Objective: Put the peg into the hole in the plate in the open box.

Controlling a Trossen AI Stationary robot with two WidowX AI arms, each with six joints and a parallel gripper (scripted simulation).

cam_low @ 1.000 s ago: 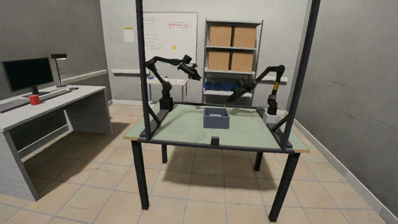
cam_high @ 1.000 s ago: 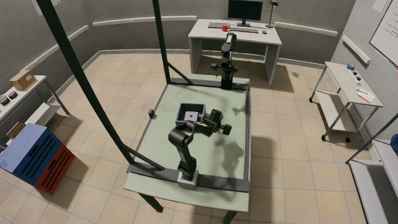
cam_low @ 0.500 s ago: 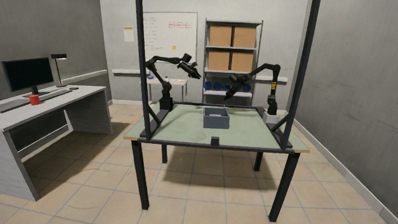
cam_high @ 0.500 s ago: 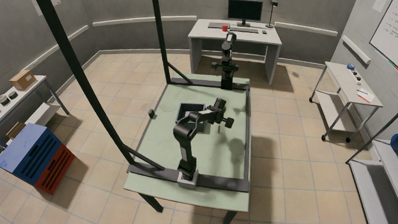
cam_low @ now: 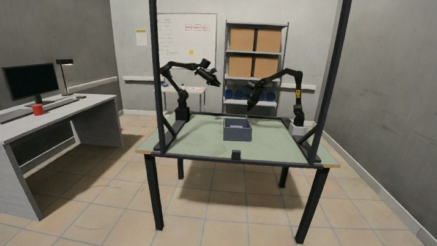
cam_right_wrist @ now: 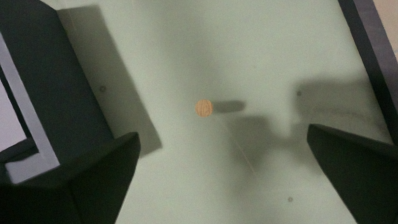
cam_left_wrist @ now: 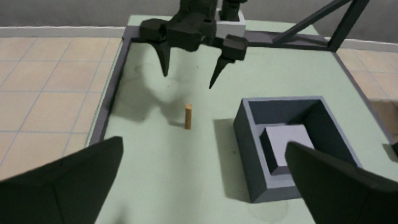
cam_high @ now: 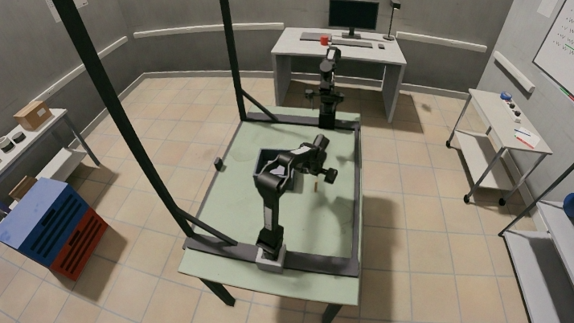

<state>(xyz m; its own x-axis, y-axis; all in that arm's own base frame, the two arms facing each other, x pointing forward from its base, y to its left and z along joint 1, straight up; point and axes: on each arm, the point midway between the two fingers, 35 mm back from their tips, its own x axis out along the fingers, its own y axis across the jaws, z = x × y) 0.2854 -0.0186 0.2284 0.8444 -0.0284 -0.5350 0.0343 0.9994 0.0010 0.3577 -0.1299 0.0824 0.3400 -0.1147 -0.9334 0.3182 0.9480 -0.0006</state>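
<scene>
Now: right hand 3 cm to the right of the wooden peg and 12 cm above it. Round my right hand: dark frame rail (18 cm ahead, 14 cm to the left, 15 cm below); plate (23 cm behind, 7 cm to the left, 12 cm below); box (23 cm behind, 7 cm to the left, 14 cm below).
</scene>
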